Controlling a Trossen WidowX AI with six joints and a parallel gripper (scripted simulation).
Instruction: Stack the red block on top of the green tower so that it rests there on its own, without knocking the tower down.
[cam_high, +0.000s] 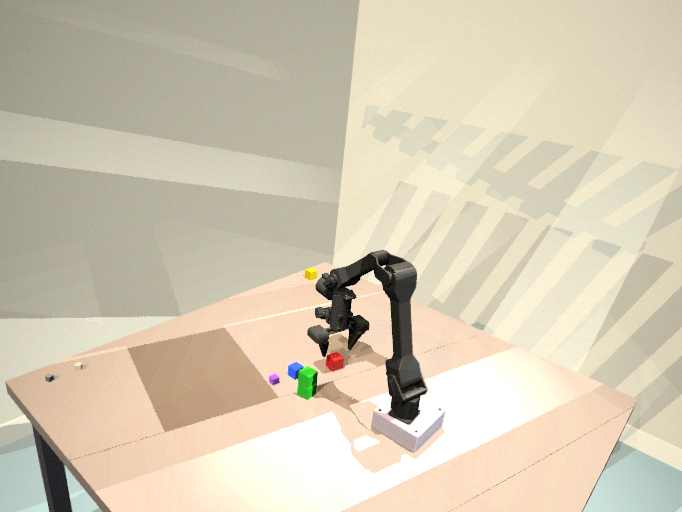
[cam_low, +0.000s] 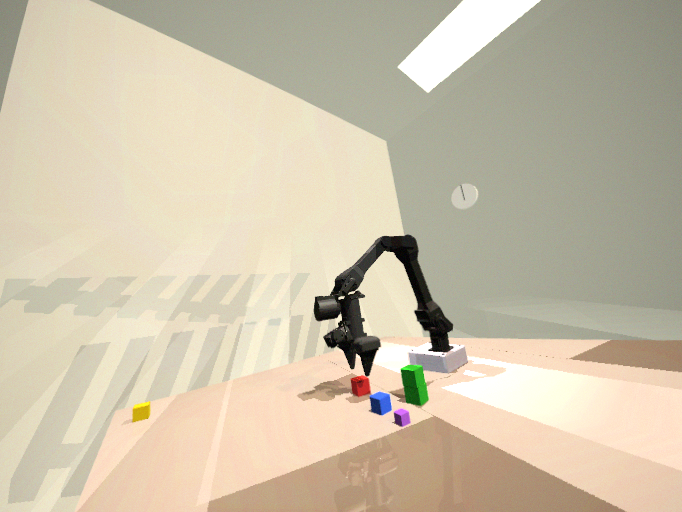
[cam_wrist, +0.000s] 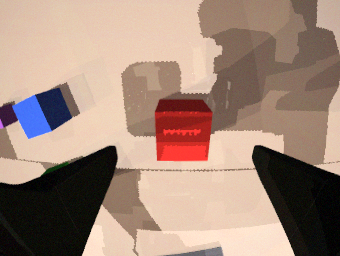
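My gripper tip is now 30 mm above the red block. Also, from my gripper tip: yellow block: 440 mm ahead, 440 mm to the right, 30 mm below; small purple block: 80 mm ahead, 180 mm to the left, 40 mm below; blue block: 60 mm ahead, 110 mm to the left, 40 mm below.
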